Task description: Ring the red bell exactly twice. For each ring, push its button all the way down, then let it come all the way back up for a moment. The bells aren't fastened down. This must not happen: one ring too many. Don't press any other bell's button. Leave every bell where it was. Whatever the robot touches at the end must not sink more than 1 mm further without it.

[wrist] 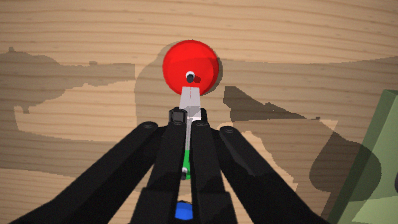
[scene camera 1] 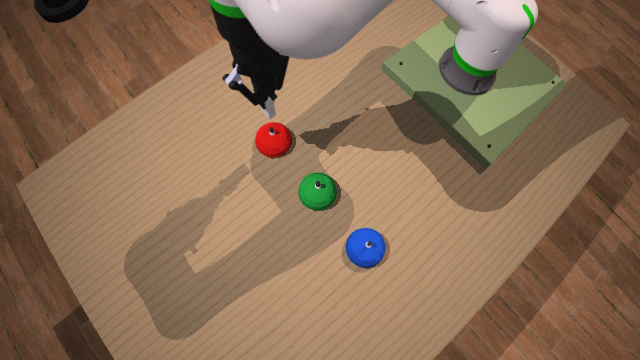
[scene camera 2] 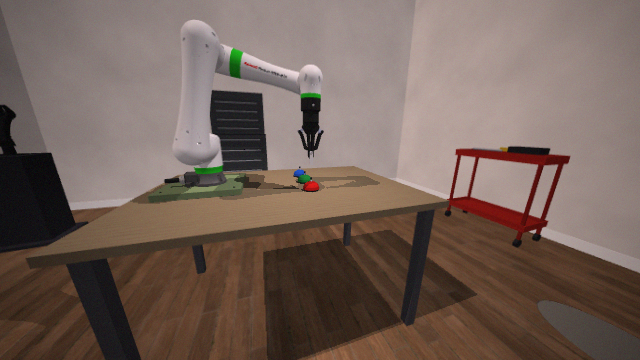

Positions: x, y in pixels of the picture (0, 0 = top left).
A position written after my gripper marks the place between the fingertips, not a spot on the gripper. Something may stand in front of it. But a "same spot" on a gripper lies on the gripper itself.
My gripper shows in the wrist view, in scene camera 1 [268, 112] and in scene camera 2. One and the same spot on my gripper: [wrist: 106, 184] is [scene camera 2: 318, 137].
